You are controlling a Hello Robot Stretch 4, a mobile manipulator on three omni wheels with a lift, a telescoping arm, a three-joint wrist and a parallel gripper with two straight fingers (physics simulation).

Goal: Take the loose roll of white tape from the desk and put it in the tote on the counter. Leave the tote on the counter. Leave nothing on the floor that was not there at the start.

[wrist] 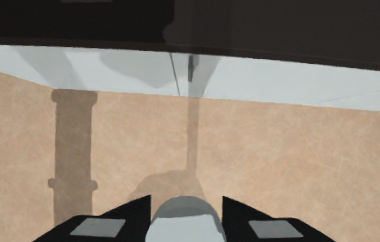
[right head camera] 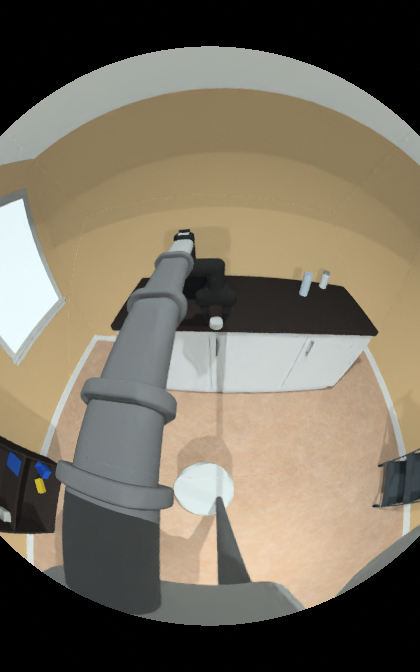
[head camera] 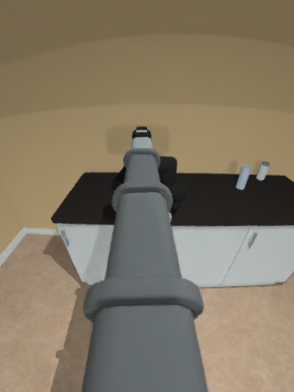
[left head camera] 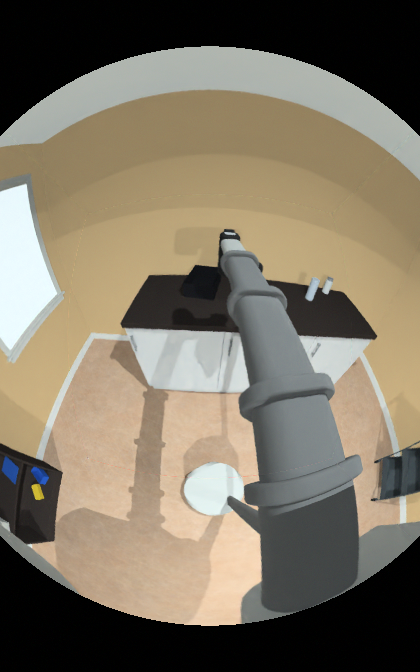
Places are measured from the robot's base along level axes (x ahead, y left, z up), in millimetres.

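Where they show: gripper, fingertip midpoint: [wrist: 186,213].
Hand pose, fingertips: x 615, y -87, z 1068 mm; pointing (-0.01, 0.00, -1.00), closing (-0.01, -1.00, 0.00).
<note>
Each offset is from my fingertips to the centre of the thing. Level surfaces: height alone.
My gripper [right head camera: 216,317] [wrist: 186,213] is shut on the white tape roll @(0 mm left, 13 mm back, 10 mm up) [right head camera: 216,323] [wrist: 186,231], which sits between both fingertips in the wrist view. In the right head view the roll appears in front of the counter top's front part; its height above it is hard to tell. The black tote [left head camera: 201,283] stands on the dark counter top @(186 mm down) [head camera: 215,202] [left head camera: 150,302] [right head camera: 285,310] [wrist: 300,30], toward its left back. The arm covers most of the tote in the head view and part of it in the right head view.
A light blue cylinder @(649 mm right, 522 mm ahead, 101 mm down) [head camera: 243,178] [left head camera: 312,289] [right head camera: 306,284] and a white capped container @(900 mm right, 654 mm ahead, 112 mm down) [head camera: 262,171] [left head camera: 327,285] [right head camera: 324,280] stand at the counter's right back. A round white surface [left head camera: 207,487] [right head camera: 197,487] is below. Dark shelving with blue and yellow items is at left; a dark rack is at right.
</note>
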